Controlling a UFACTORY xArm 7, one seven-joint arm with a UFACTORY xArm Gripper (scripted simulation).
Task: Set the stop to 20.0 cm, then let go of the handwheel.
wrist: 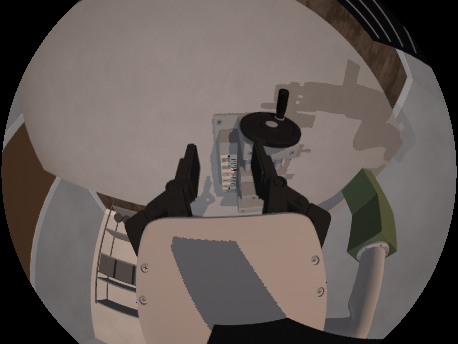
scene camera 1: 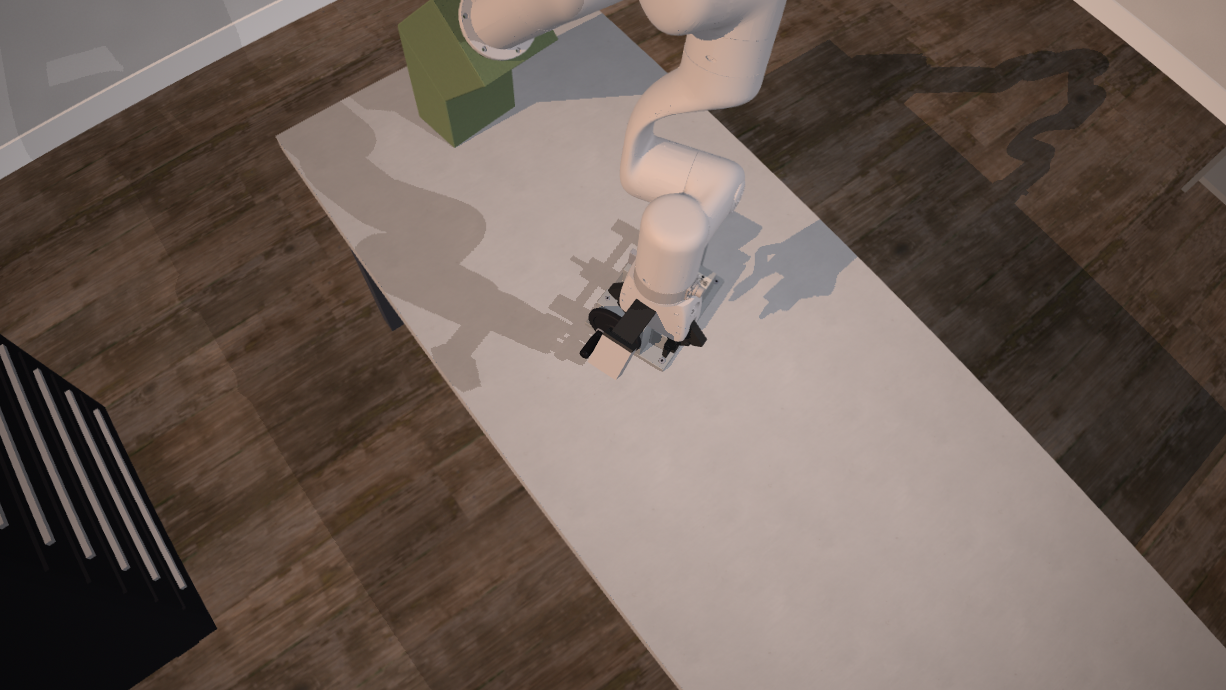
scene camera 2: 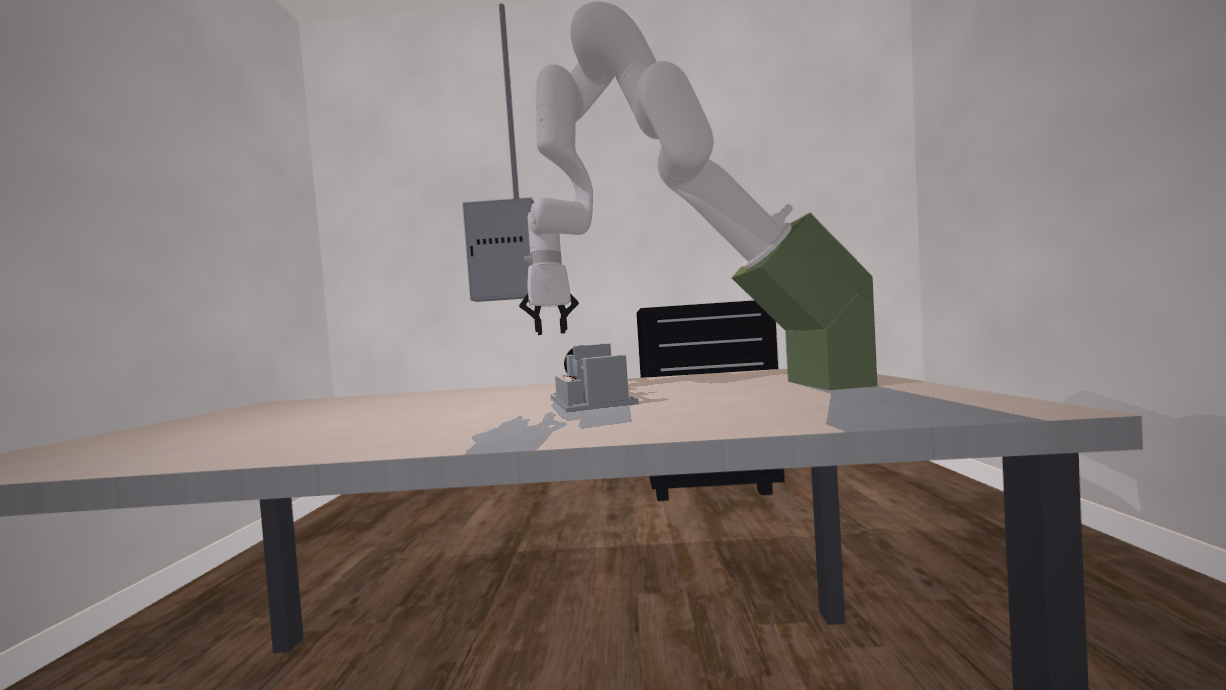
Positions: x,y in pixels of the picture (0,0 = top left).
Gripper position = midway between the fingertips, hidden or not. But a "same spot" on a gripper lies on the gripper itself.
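Labels:
Gripper visible: scene camera 2 (pixel 551 334), scene camera 1, wrist view. On the gripper, (wrist: pixel 180 192) and (scene camera 1: pixel 669 341): same spot.

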